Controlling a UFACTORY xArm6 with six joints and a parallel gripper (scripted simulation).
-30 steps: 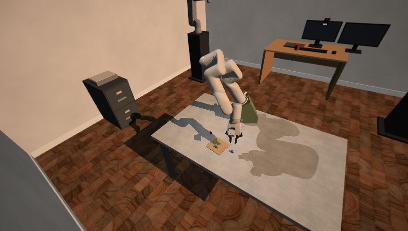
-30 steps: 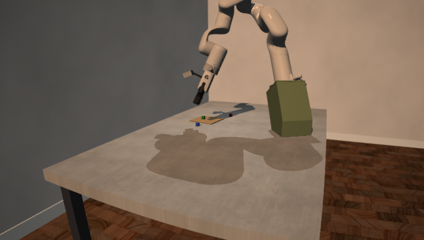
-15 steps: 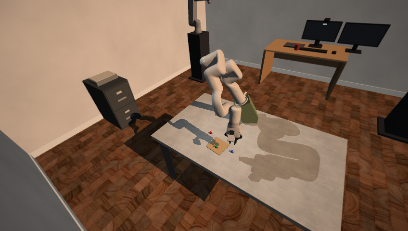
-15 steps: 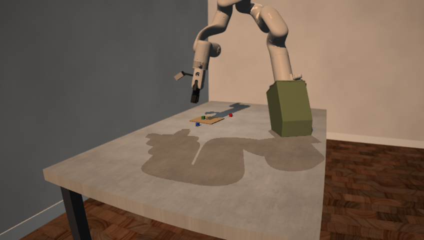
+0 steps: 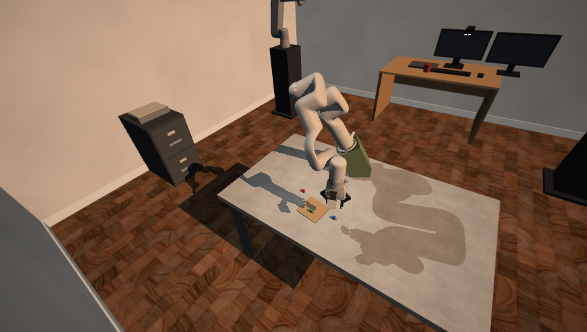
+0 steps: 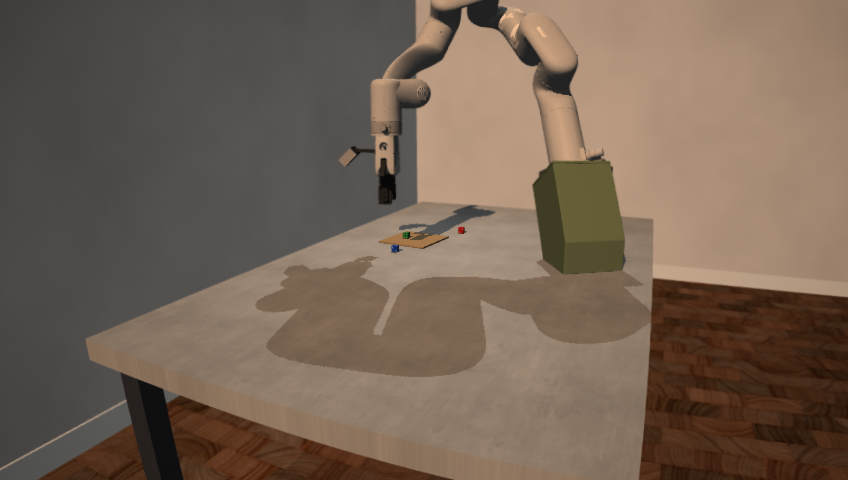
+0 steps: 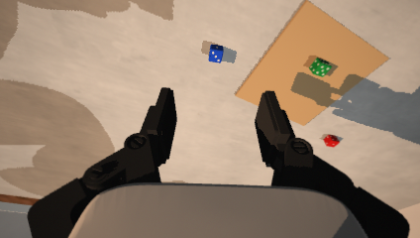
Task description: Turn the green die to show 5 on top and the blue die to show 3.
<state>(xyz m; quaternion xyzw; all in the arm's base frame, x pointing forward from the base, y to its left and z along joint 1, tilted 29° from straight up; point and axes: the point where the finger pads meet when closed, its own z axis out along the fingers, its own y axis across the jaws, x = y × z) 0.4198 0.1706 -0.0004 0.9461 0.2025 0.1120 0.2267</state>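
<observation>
Now: hand 2 cm past the blue die, 1 cm to the left of it and 14 cm above it. From my hand the other things lie so: tan mat 14 cm to the right, 14 cm below; then green die 2 cm ahead, 14 cm to the right, 13 cm below; then red die 9 cm behind, 27 cm to the right, 14 cm below.
</observation>
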